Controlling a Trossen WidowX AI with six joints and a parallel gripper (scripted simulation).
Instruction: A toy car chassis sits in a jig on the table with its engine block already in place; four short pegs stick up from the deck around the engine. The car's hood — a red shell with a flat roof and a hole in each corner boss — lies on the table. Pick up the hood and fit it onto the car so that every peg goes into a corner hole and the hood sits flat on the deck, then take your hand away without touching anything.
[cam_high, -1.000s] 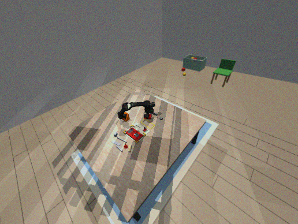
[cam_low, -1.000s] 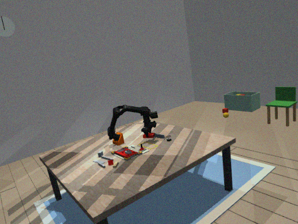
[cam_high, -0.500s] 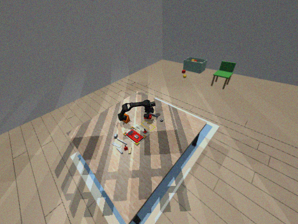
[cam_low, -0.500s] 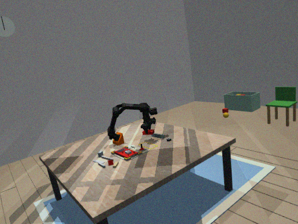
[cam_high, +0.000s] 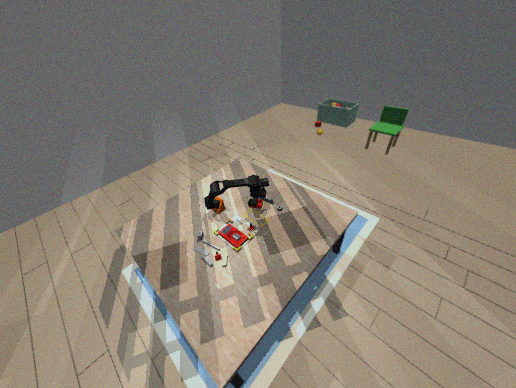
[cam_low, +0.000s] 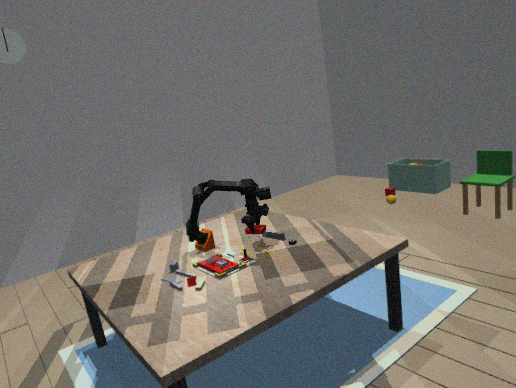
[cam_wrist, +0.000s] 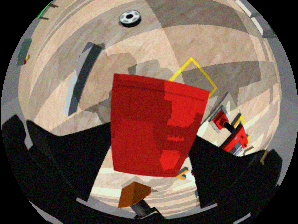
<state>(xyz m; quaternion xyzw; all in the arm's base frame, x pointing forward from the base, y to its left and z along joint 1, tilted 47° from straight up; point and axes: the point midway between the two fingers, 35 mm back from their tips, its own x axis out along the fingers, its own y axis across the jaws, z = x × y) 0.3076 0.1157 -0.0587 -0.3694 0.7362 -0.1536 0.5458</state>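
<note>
Now: gripper tip 24 cm to the left of the yellow-edged jig, 9 cm above it and 2 cm past it. From my gripper tip the other things lie so: red hood: 1 cm above.
</note>
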